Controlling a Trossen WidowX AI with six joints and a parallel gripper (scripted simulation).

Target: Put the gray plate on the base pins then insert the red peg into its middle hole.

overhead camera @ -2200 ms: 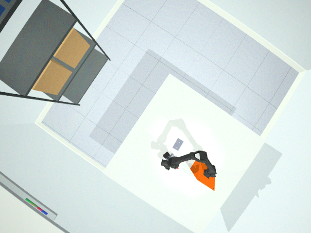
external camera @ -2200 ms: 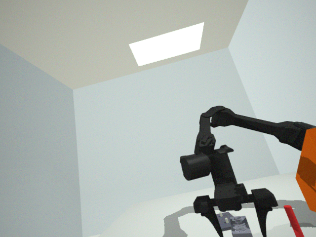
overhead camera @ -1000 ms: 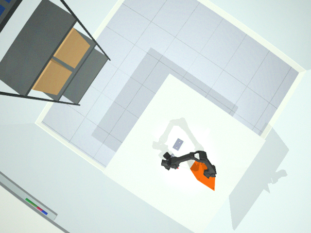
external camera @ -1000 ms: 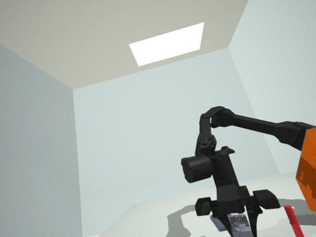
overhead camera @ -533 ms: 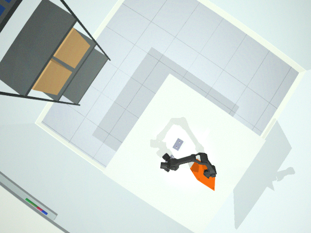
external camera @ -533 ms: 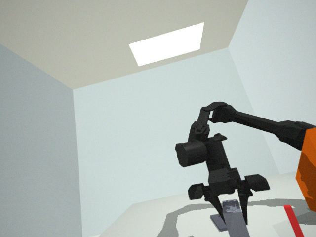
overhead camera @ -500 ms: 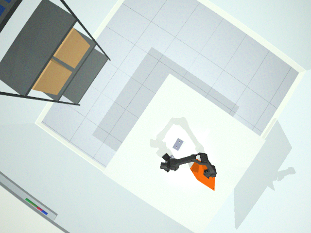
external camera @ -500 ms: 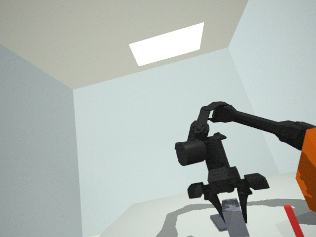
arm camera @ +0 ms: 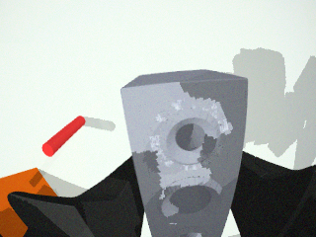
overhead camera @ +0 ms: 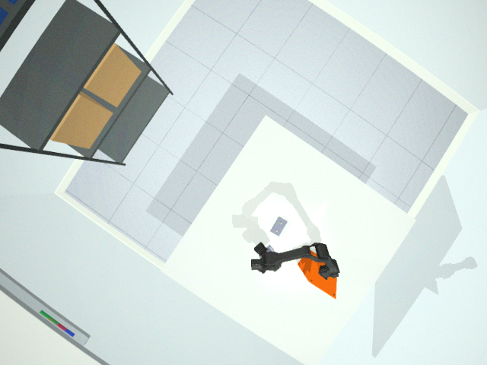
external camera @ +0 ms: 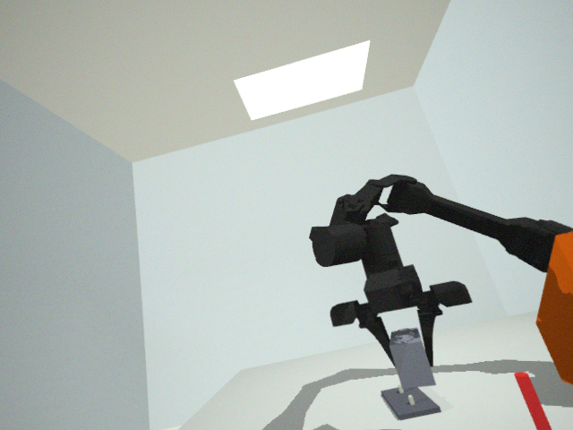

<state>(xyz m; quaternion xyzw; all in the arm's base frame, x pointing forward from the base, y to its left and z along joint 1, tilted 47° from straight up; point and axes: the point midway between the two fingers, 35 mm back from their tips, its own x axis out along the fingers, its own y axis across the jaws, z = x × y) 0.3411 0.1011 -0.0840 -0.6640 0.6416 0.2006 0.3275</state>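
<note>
My gripper tip is now 17 cm to the left of the base, 9 cm above it and 1 cm short of it. Round my gripper tip: gray plate: 3 cm above; red peg: 12 cm behind, 6 cm below, 1 cm to the left.
</note>
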